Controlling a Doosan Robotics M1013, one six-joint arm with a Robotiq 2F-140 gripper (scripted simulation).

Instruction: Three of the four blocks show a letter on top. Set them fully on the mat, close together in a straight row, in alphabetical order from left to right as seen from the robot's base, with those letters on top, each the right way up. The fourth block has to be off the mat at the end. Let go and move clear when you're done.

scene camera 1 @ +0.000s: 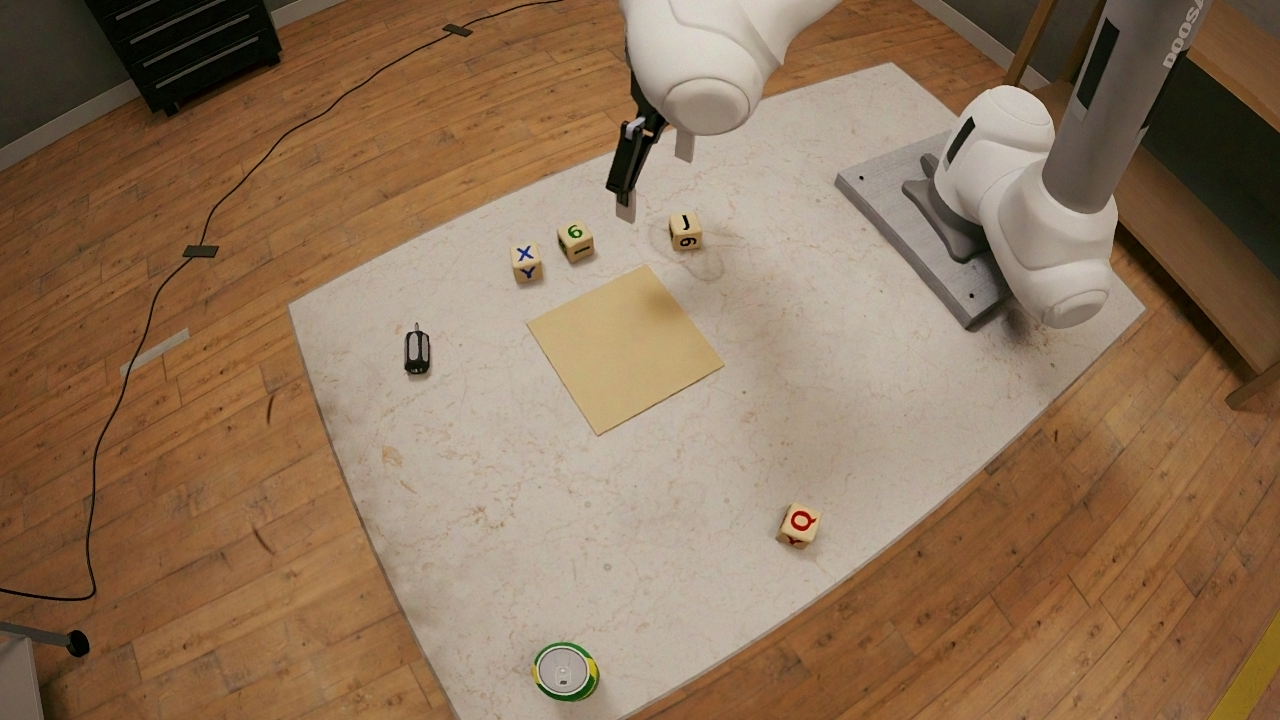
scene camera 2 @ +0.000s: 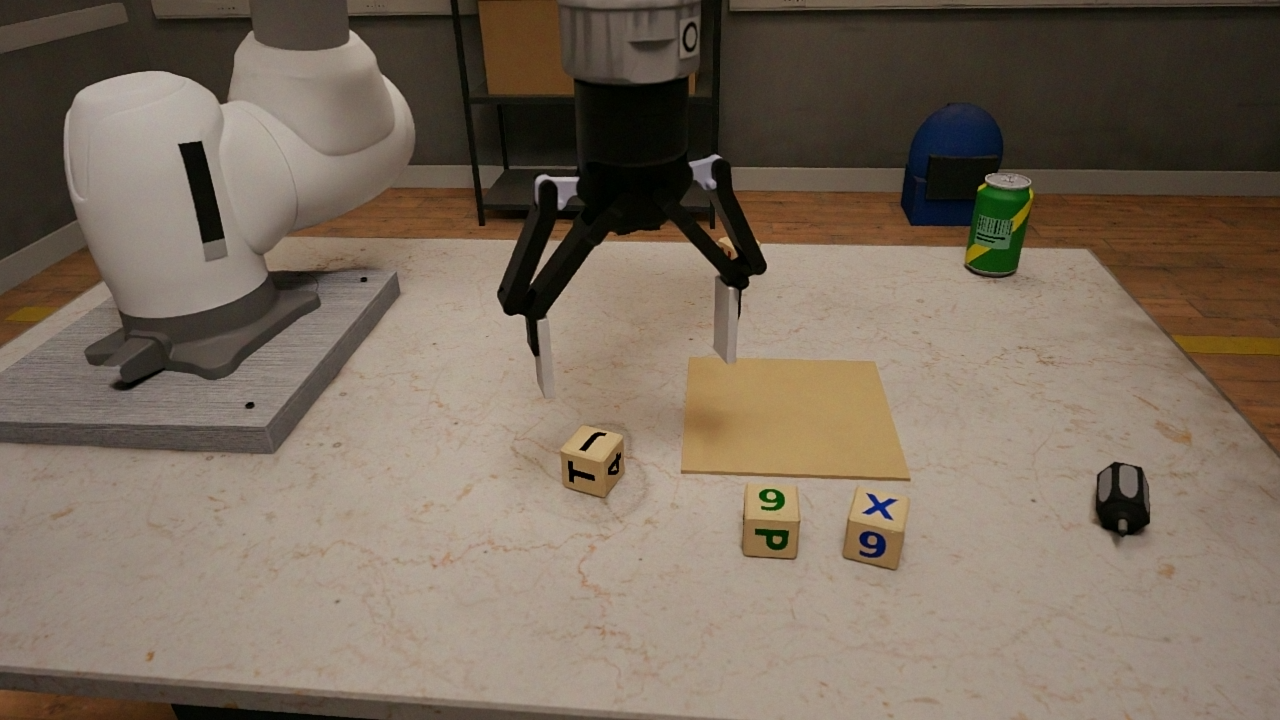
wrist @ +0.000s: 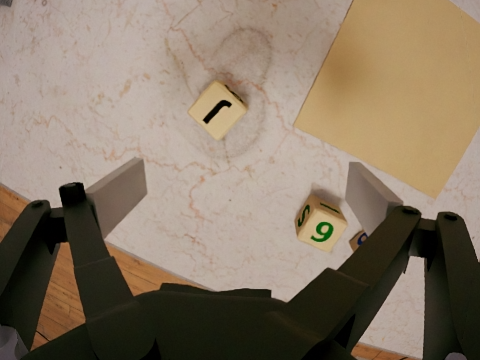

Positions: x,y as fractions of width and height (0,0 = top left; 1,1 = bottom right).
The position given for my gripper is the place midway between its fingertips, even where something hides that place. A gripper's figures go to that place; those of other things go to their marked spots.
Labels:
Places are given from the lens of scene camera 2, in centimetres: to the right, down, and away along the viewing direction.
my gripper (scene camera 2: 0.50,0.52): 0, 1, 65
small black device (scene camera 2: 0.88,0.69): 38, 11, 65
green can (scene camera 2: 0.78,0.28): 45, -19, 102
The marked spots on the small black device and the green can are 48 cm apart.

